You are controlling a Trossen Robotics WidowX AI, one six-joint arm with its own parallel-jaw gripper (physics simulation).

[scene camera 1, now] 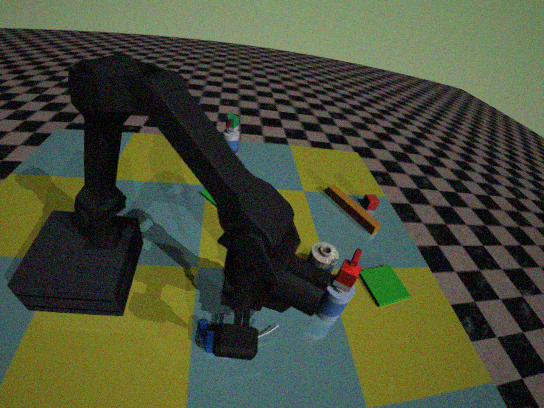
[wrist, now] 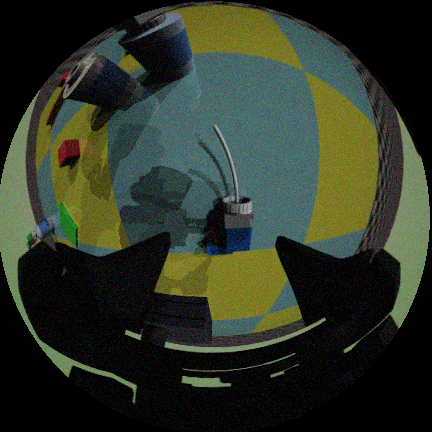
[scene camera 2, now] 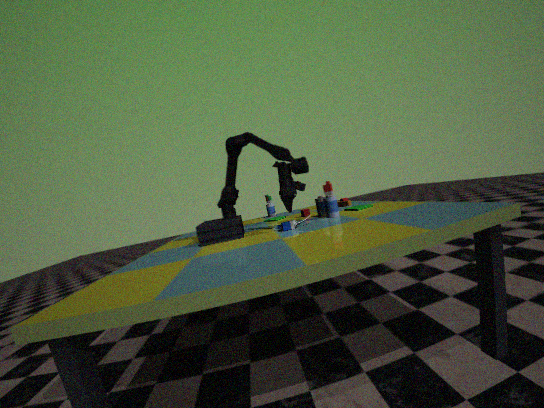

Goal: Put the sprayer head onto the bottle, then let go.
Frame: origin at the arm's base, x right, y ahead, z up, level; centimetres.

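Seen in the pictures: gripper, fingertip midpoint: (scene camera 1: 232,319) (wrist: 225,240) (scene camera 2: 289,211); arm's base at its link origin: (scene camera 1: 103,237) (wrist: 155,328) (scene camera 2: 229,218).
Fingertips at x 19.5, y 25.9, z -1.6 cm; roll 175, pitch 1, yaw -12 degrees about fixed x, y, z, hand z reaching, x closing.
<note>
Pixels of each thing's middle, then the offset from my fingertips to it. "*": a spot on its surface instead.
- sprayer head at a spot on its surface: (wrist: 239,238) (scene camera 1: 216,338) (scene camera 2: 285,222) * dx +1.7, dy -2.9, dz -4.0 cm
- open bottle at the middle of its body: (scene camera 1: 320,264) (scene camera 2: 322,205) dx -12.6, dy +22.0, dz -2.2 cm
- bottle with a red head, surface spot: (scene camera 1: 334,302) * dx -1.0, dy +20.5, dz +0.5 cm
- green-headed bottle at the middle of its body: (scene camera 1: 229,135) (scene camera 2: 269,205) dx -68.7, dy +5.2, dz +1.2 cm
- orange bar at the middle of its body: (scene camera 1: 351,208) dx -36.3, dy +42.7, dz -5.9 cm
The sprayer head (scene camera 1: 210,342) (scene camera 2: 286,226) (wrist: 239,238), blue with a ribbed white collar and a thin pale tube, lies on its side on the table. The open bottle (scene camera 1: 324,256) (scene camera 2: 320,206) (wrist: 106,82), with a whitish top and a blue band, stands upright, partly hidden by the arm in scene camera 1. My gripper (scene camera 2: 289,210) (wrist: 225,240) is open and empty, pointing down above the sprayer head. The wrist view shows the head between and beyond the spread fingertips, apart from both. In scene camera 1 a dark finger covers part of it.
A bottle with a red head (scene camera 1: 334,302) (scene camera 2: 332,207) (wrist: 167,48) stands close beside the open bottle. A green-headed bottle (scene camera 1: 232,142) (scene camera 2: 271,209) stands farther back. Red cubes (scene camera 1: 371,202) (wrist: 69,152), an orange bar (scene camera 1: 352,210) and green tiles (scene camera 1: 385,285) (scene camera 2: 274,219) lie about.
</note>
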